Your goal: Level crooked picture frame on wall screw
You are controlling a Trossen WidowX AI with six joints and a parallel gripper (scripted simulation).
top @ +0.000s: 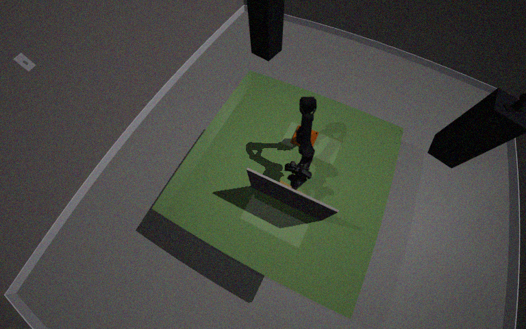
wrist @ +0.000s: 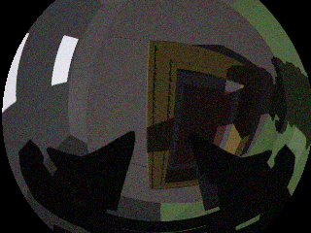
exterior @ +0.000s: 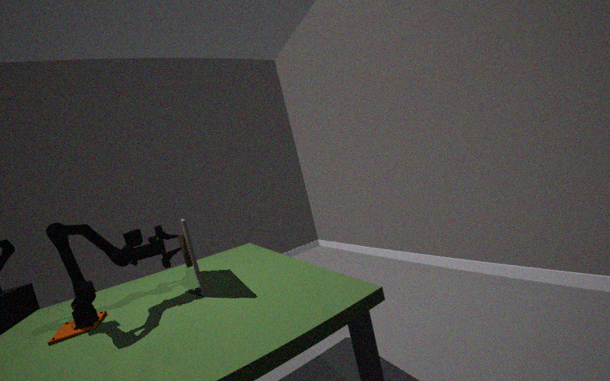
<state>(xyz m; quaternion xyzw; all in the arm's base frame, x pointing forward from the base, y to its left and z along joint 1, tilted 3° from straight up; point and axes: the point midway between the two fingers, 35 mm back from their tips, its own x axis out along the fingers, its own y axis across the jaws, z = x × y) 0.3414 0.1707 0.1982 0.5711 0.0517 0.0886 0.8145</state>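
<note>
My gripper tip is now 5 cm above the picture frame, 1 cm to the left of it and 1 cm short of it. The rest, counted from my gripper tip: wall panel 5 cm below, 2 cm ahead.
</note>
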